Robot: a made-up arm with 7 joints. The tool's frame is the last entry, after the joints. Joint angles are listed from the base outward. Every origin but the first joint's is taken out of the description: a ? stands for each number. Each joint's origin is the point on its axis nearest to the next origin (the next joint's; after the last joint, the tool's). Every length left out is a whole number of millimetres.
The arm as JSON. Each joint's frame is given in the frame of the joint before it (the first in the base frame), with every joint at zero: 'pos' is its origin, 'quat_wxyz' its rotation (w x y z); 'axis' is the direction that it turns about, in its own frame. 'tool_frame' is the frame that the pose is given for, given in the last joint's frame.
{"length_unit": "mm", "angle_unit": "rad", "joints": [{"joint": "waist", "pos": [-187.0, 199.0, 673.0], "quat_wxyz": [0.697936, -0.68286, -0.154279, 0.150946], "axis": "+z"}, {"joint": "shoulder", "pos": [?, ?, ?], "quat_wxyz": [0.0, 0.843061, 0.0, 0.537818], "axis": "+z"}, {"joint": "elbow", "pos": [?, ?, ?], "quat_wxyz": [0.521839, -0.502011, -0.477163, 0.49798], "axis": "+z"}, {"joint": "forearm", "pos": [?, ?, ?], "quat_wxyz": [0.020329, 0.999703, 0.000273, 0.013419], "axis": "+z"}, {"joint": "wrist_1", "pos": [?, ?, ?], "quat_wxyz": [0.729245, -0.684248, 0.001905, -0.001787], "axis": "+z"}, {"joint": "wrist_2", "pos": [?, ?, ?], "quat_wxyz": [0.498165, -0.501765, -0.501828, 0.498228], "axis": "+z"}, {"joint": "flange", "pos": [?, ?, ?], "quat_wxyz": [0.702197, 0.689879, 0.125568, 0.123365], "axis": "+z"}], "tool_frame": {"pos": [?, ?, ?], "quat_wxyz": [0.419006, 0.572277, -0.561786, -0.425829]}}
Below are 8 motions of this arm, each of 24 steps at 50 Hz.
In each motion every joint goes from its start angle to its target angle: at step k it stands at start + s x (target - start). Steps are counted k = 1, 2, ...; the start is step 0. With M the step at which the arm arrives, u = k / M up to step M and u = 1 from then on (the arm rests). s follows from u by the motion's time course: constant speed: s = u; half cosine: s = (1 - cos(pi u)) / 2; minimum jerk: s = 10 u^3 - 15 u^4 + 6 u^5.
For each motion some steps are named. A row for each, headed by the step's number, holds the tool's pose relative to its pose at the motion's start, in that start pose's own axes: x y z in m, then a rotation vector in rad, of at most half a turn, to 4 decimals.
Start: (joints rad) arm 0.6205 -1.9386 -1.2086 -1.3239 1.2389 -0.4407 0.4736
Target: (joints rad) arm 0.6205 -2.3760 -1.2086 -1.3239 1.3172 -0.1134 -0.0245
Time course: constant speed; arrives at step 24
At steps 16, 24:
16: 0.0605 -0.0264 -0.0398 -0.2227 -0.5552 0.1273
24: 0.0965 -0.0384 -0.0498 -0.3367 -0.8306 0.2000

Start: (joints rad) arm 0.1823 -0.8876 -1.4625 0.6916 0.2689 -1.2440 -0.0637
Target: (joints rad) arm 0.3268 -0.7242 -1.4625 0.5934 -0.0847 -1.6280 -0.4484
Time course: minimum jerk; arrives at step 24
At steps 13, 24:
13: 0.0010 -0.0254 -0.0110 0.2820 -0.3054 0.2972
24: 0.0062 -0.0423 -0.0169 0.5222 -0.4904 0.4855

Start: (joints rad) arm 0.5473 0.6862 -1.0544 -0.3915 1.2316 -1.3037 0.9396
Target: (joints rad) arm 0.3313 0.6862 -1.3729 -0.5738 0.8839 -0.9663 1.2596
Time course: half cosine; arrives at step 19
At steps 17, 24:
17: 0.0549 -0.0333 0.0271 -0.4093 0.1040 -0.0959
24: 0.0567 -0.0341 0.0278 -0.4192 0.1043 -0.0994

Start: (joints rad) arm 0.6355 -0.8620 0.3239 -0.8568 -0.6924 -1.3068 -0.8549
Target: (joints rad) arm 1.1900 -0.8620 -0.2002 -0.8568 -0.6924 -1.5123 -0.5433
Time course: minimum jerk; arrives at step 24
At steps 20, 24:
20: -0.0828 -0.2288 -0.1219 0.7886 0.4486 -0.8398
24: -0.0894 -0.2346 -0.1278 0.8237 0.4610 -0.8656

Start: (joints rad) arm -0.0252 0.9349 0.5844 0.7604 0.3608 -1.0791 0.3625
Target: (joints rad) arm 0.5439 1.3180 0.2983 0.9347 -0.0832 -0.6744 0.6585
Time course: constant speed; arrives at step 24
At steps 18, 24:
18: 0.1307 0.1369 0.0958 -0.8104 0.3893 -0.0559
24: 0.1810 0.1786 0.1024 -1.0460 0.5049 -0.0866

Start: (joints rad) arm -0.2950 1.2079 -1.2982 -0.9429 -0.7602 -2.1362 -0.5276
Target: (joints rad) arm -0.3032 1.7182 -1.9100 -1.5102 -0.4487 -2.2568 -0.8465
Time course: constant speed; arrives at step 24
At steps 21, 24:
21: 0.0067 -0.0005 0.0053 -0.1768 -0.7135 -0.4647
24: 0.0084 -0.0014 0.0077 -0.2143 -0.8157 -0.5290

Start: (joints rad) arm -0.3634 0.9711 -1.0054 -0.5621 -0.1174 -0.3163 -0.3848
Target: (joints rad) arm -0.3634 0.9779 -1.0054 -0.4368 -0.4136 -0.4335 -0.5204
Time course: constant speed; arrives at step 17
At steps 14, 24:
14: 0.0434 -0.0139 -0.0364 0.1557 -0.3159 0.1384
24: 0.0532 -0.0156 -0.0439 0.1935 -0.3827 0.1663

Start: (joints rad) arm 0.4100 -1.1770 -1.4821 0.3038 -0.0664 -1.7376 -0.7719
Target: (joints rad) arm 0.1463 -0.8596 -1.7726 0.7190 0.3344 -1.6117 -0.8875
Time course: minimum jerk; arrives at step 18
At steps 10, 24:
10: 0.0967 -0.1156 -0.0575 0.0017 0.2640 -0.3577
24: 0.1305 -0.1897 -0.1132 0.0371 0.4698 -0.4939

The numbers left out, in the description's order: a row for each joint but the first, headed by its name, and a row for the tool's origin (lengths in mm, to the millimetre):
shoulder: 7.0 37.0 0.0
elbow: 68.0 -23.0 0.0
forearm: 33.0 -4.0 0.0
wrist_1: -12.0 -376.0 0.0
wrist_2: -67.0 49.0 0.0
flange: 10.0 -54.0 0.0
tool: 19.0 31.0 0.0

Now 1 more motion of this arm.
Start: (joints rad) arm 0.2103 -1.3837 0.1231 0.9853 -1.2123 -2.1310 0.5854
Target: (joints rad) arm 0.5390 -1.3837 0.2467 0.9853 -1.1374 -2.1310 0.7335
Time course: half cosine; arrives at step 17
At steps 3, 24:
3: -0.0037 0.0009 -0.0026 -0.0120 0.0108 0.0127
24: -0.0570 -0.0021 -0.0365 -0.1627 0.1253 0.1697

